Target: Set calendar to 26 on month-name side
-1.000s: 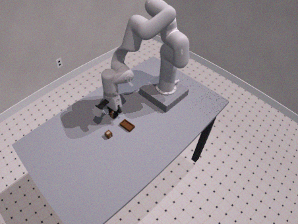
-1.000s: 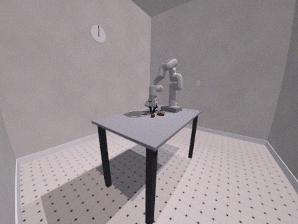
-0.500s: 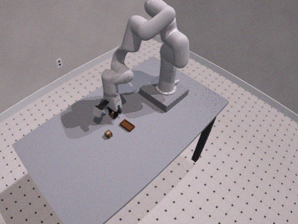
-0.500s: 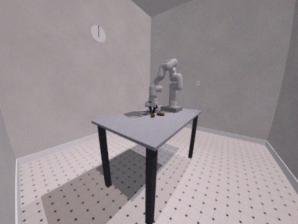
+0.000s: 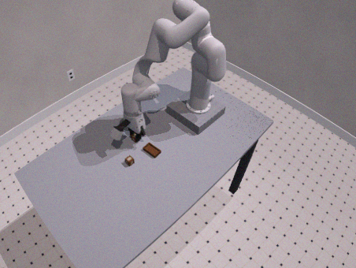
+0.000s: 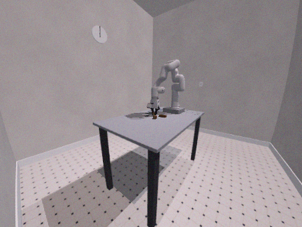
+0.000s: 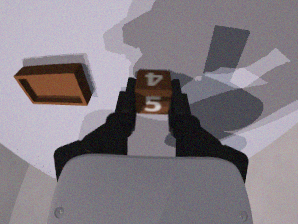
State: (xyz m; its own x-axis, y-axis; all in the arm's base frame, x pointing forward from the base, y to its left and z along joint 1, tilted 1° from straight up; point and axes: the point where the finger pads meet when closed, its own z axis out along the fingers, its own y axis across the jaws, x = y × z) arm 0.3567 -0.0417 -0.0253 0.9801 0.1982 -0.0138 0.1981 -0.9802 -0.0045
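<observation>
The brown cube lies 10 cm ahead of my hand, 10 cm to the left of it and 2 cm below it. From my hand the other things lie so: brown wooden tray 2 cm behind, 10 cm to the left, 2 cm below.
</observation>
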